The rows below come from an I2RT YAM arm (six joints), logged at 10 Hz.
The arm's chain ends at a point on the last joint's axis. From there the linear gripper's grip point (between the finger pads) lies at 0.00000 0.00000 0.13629 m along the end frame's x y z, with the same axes.
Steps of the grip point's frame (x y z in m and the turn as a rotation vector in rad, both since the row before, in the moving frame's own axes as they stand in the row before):
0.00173, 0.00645, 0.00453, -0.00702, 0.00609, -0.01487
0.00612, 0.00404, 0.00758, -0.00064, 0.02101, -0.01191
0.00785, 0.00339, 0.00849, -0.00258, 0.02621, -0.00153
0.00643, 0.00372, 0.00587, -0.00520, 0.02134, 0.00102
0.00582, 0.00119, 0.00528, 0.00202, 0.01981, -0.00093
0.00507, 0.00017, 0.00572, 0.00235, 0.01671, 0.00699
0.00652, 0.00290, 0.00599, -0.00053, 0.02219, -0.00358
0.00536, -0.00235, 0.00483, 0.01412, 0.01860, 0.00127
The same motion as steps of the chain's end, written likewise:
0.00089, 0.00550, 0.00454, -0.00702, 0.00609, -0.01487
0.00326, 0.00397, 0.00761, -0.00064, 0.02101, -0.01191
0.00428, 0.00304, 0.00854, -0.00258, 0.02621, -0.00153
0.00352, 0.00301, 0.00590, -0.00520, 0.02134, 0.00102
0.00312, 0.00147, 0.00531, 0.00202, 0.01981, -0.00093
0.00279, 0.00048, 0.00574, 0.00235, 0.01671, 0.00699
0.00350, 0.00283, 0.00602, -0.00053, 0.02219, -0.00358
0.00282, -0.00043, 0.00487, 0.01412, 0.01860, 0.00127

